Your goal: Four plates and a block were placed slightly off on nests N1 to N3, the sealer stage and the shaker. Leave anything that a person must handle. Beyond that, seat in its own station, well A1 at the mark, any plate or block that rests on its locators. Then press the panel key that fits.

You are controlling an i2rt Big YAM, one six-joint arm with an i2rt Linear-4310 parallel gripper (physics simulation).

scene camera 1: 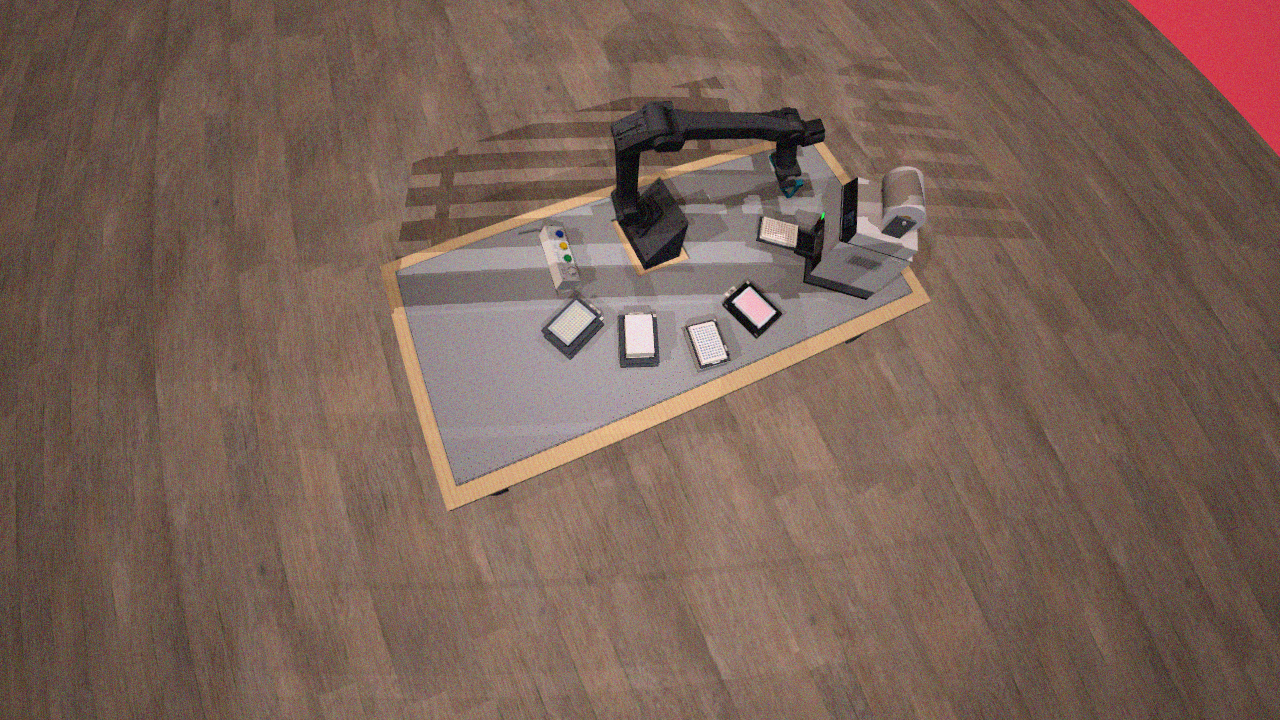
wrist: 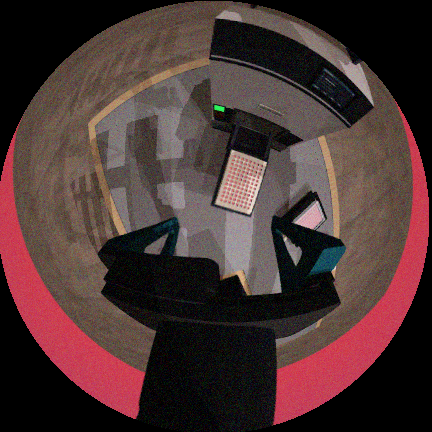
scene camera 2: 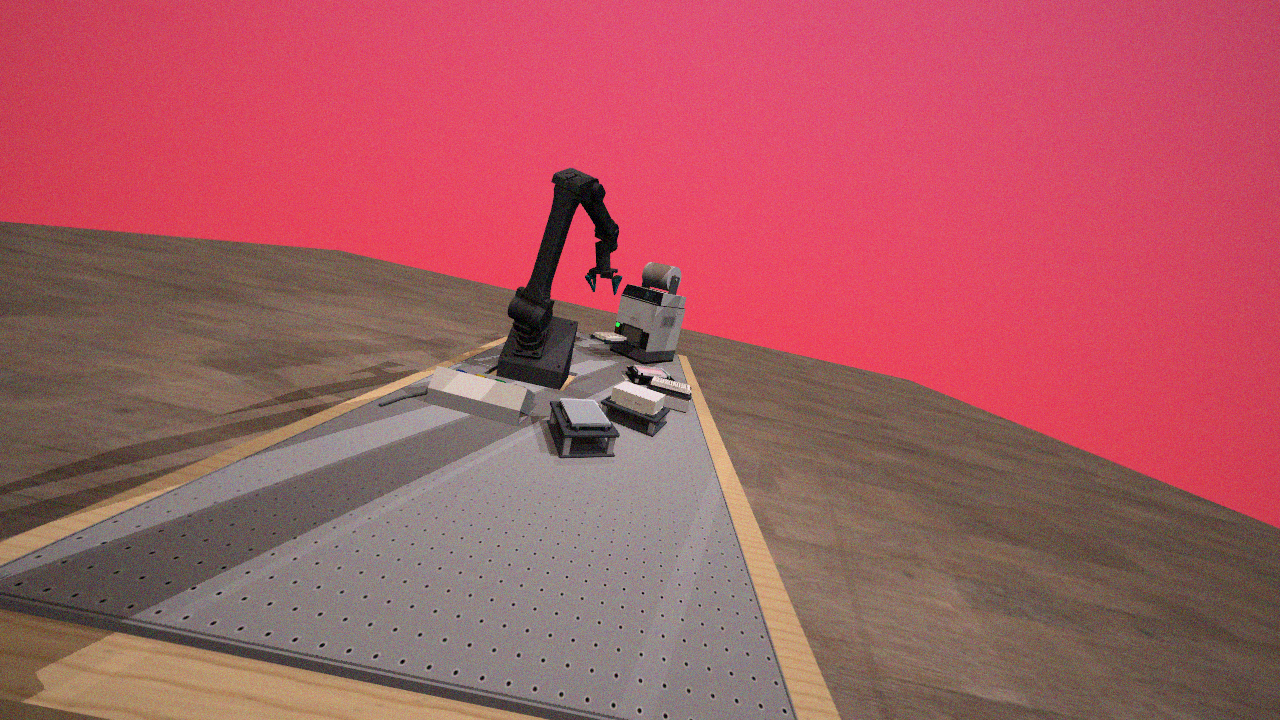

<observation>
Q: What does my gripper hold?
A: Nothing.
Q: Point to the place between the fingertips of my gripper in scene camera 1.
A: At 785,186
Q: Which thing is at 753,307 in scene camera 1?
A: A pink plate.
</observation>
